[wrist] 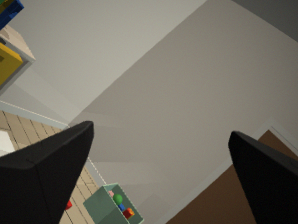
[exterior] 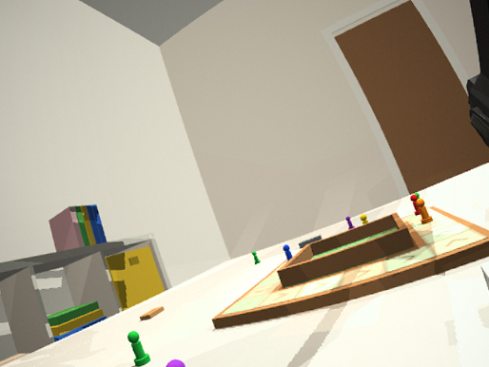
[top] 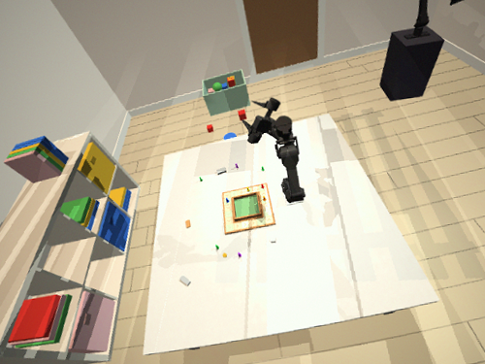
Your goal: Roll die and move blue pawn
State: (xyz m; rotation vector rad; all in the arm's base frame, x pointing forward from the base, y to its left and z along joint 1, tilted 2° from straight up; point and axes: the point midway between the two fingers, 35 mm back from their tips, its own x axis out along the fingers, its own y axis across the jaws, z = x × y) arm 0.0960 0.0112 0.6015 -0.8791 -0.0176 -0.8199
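Right now my gripper tip is 2 cm past the white die, 28 cm to the right of it and 61 cm above it. The rest, counted from my gripper tip: orange pawn 2 cm ahead, 3 cm to the left, 59 cm below; red pawn 2 cm ahead, 6 cm to the right, 59 cm below; yellow pawn 12 cm ahead, 5 cm to the right, 59 cm below.
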